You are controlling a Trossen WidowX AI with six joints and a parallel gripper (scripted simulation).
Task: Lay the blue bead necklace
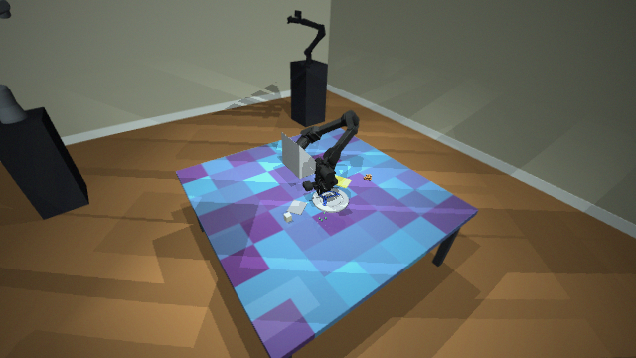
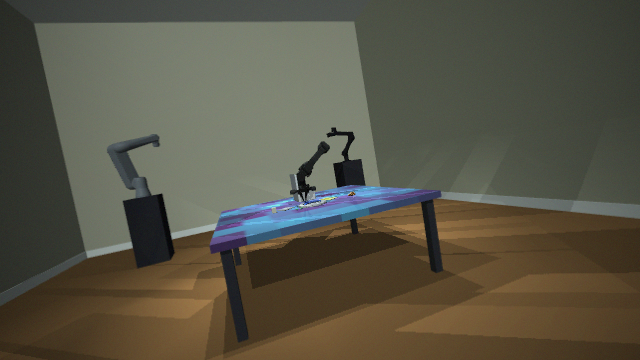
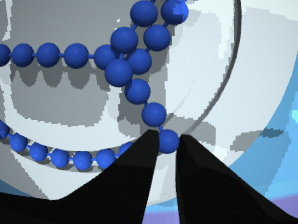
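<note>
Now: gripper tip 50 mm short of the round white bead board, 40 mm to the right of it and 10 mm above it. Also, from my gripper tip: cream cube: 40 mm ahead, 240 mm to the right; then yellow patch: 50 mm behind, 200 mm to the left, 20 mm below; then flat grey square: 10 mm behind, 140 mm to the right, 20 mm below.
</note>
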